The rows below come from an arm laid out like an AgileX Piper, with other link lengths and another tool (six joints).
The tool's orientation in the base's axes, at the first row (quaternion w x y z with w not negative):
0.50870, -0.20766, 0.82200, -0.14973
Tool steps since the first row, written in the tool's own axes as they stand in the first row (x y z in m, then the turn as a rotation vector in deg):
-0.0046, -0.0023, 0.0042, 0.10, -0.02, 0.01
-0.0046, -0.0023, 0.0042, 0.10, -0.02, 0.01
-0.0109, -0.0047, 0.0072, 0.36, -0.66, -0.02
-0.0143, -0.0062, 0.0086, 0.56, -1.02, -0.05
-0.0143, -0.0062, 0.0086, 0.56, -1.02, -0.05
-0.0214, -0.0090, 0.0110, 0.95, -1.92, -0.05
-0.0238, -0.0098, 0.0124, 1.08, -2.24, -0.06
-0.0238, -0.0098, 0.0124, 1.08, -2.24, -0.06
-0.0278, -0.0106, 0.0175, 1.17, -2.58, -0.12
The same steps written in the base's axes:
0.0060, 0.0001, 0.0028, -0.03, -0.07, -0.07
0.0060, 0.0001, 0.0028, -0.03, -0.07, -0.07
0.0117, 0.0010, 0.0074, -0.04, -0.75, 0.03
0.0146, 0.0014, 0.0101, -0.07, -1.16, 0.05
0.0146, 0.0014, 0.0101, -0.07, -1.16, 0.05
0.0201, 0.0024, 0.0159, -0.06, -2.14, 0.16
0.0224, 0.0028, 0.0175, -0.06, -2.48, 0.21
0.0224, 0.0028, 0.0175, -0.06, -2.48, 0.21
0.0287, 0.0039, 0.0187, -0.08, -2.82, 0.33

